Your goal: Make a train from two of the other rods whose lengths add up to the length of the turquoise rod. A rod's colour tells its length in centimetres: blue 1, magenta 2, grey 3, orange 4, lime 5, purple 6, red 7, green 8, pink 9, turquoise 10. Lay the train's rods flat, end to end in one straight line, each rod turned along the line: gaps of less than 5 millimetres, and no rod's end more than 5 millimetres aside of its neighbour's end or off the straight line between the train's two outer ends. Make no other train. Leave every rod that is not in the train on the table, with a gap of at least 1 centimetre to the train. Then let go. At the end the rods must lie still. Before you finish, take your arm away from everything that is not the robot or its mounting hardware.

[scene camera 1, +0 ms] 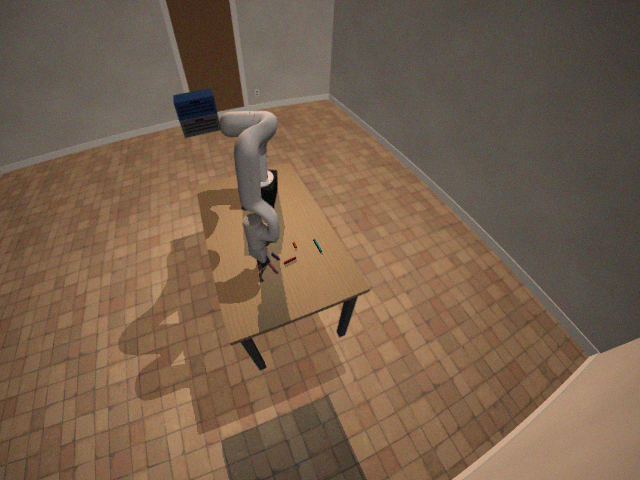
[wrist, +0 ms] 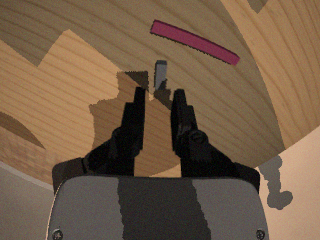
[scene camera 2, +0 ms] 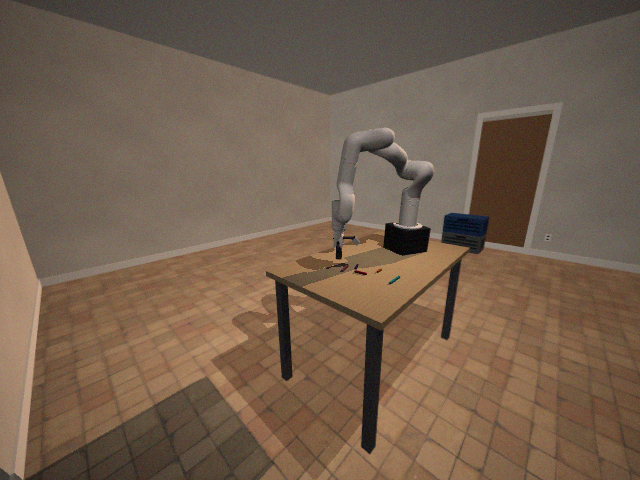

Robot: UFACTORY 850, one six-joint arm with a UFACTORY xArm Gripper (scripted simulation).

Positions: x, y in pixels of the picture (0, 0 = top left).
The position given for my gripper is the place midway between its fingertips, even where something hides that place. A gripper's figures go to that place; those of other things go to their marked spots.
Labels:
My gripper [wrist: 158, 101]: 14 cm from the lens. A pink rod [wrist: 159, 27] is 15 cm from the lens.

